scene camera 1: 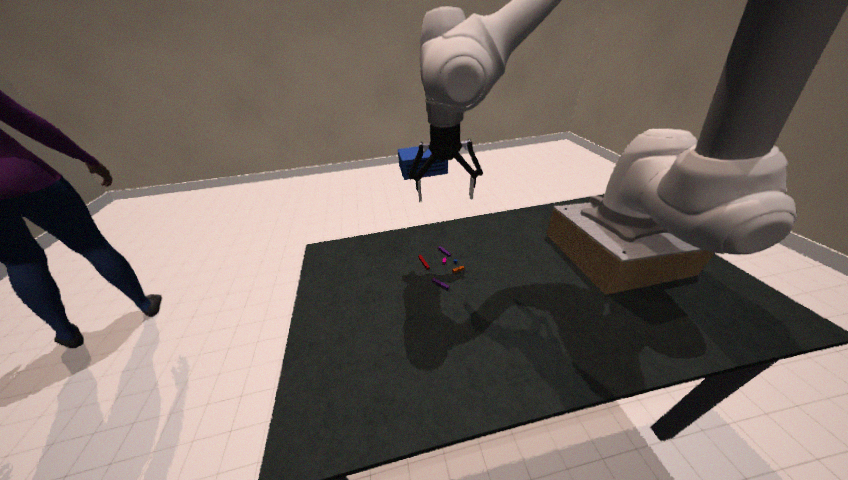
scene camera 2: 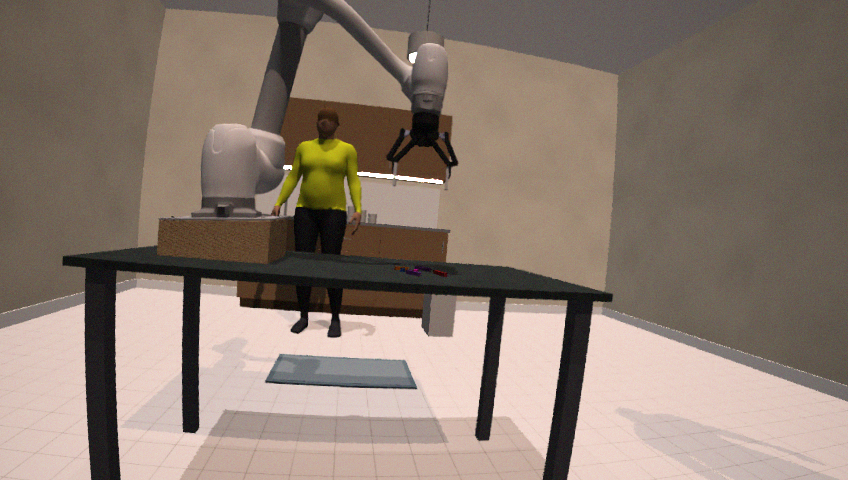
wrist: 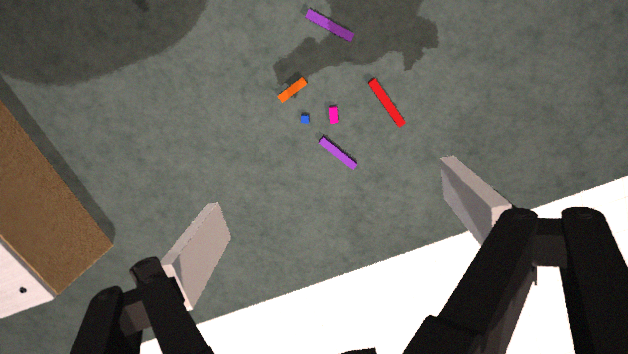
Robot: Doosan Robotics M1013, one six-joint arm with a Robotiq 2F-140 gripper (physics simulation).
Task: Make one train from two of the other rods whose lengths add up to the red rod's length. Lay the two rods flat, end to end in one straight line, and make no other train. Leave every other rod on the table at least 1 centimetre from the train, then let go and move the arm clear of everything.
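Seen in the pictures: gripper, between the fingertips: (scene camera 1: 445, 198) (scene camera 2: 419, 187) (wrist: 328, 200); arm's base, origin of its link: (scene camera 1: 623, 221) (scene camera 2: 228, 216).
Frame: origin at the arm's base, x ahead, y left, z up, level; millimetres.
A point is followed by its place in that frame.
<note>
The red rod (scene camera 1: 423, 262) @[x 613, y -177, z -108 mm] (scene camera 2: 439, 273) @[x 606, y -188, z -110 mm] (wrist: 387, 103) @[x 610, y -181, z -106 mm] lies flat, apart from the others. One purple rod (scene camera 1: 440, 284) @[x 597, y -61, z -108 mm] (wrist: 329, 24) @[x 595, y -64, z -106 mm] lies at the top of the wrist view. Another purple rod (scene camera 1: 444, 251) @[x 525, y -203, z -108 mm] (wrist: 338, 153) @[x 524, y -206, z -106 mm] lies lower in that view. An orange rod (scene camera 1: 458, 269) @[x 518, y -100, z -108 mm] (wrist: 292, 90) @[x 516, y -104, z -106 mm], a short magenta rod (scene camera 1: 443, 260) @[x 547, y -158, z -106 mm] (wrist: 333, 115) @[x 544, y -158, z -106 mm] and a small blue rod (scene camera 1: 455, 261) @[x 511, y -140, z -108 mm] (wrist: 305, 119) @[x 510, y -144, z -106 mm] lie between the purple rods. No rods touch each other. My gripper (scene camera 1: 446, 199) @[x 534, y -165, z 126 mm] (scene camera 2: 420, 185) @[x 534, y -165, z 126 mm] (wrist: 328, 200) @[x 534, y -165, z 126 mm] is wide open, empty and high above the table.
The dark table (scene camera 1: 357, 356) @[x 877, y 78, z -116 mm] (scene camera 2: 333, 276) @[x 297, y -334, z -116 mm] carries the arm's brown base block (scene camera 1: 642, 276) @[x 77, y 158, z -66 mm] (scene camera 2: 217, 239) @[x -3, y -139, z -61 mm] (wrist: 45, 200) @[x 148, y -46, z -72 mm]. The arm's shadow falls across the table. A person in yellow (scene camera 2: 326, 172) stands behind the table; a person in purple (scene camera 1: 29, 160) stands at the left in scene camera 1.
</note>
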